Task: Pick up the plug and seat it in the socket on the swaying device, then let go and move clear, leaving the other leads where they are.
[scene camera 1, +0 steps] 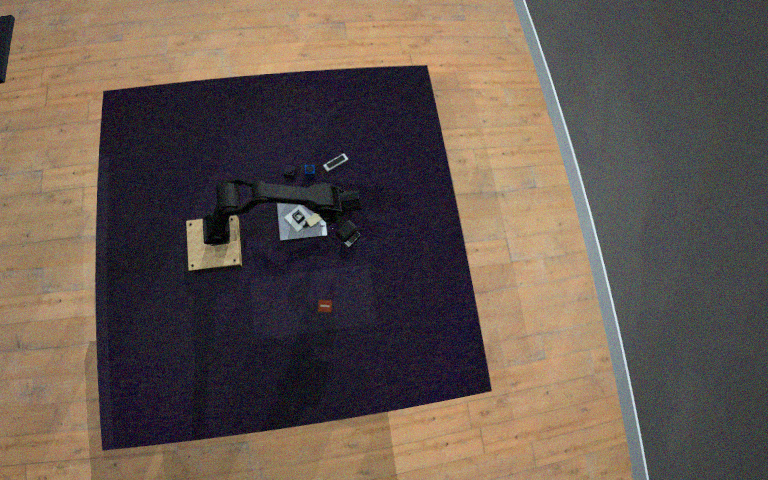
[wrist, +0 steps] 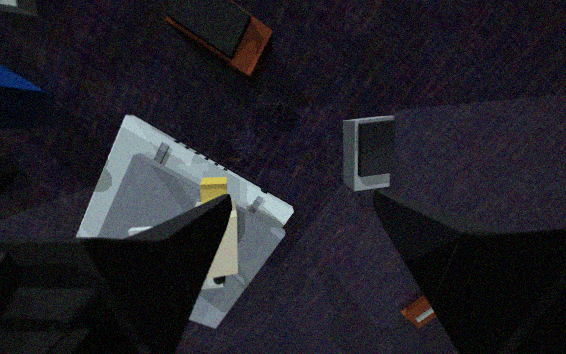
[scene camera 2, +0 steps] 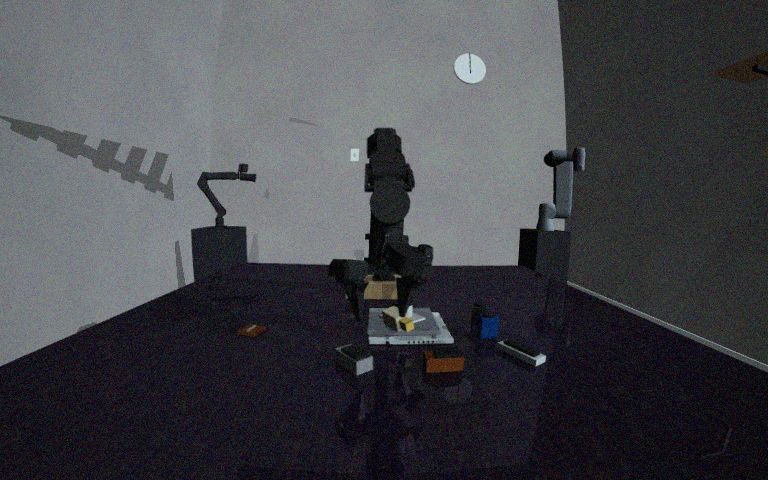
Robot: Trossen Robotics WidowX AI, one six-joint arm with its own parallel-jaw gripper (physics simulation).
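A cream block with a yellow end [scene camera 1: 312,219] [scene camera 2: 391,317] [wrist: 231,255], seemingly the plug, lies tilted on top of the device. The device is a grey plate on a white base [scene camera 1: 288,232] [scene camera 2: 378,340] [wrist: 112,159]. A white square with a black-rimmed opening, seemingly the socket [scene camera 1: 290,218], is beside the block on the plate; in the wrist view the left finger hides it. My gripper [scene camera 2: 380,316] [wrist: 301,198] is wide open, low by the device. In the wrist view its left fingertip overlaps the cream block and its right fingertip is off the device. Nothing is between the fingers.
Around the device are a grey block [scene camera 1: 351,238] [scene camera 2: 364,365] [wrist: 351,155], an orange block [scene camera 2: 444,363] [wrist: 258,42], a white strip [scene camera 2: 536,359], a blue block [scene camera 1: 309,169] [scene camera 2: 489,327] and a flat orange tile [scene camera 1: 324,309] [scene camera 2: 247,332]. The arm's wooden base [scene camera 1: 195,254] stands behind.
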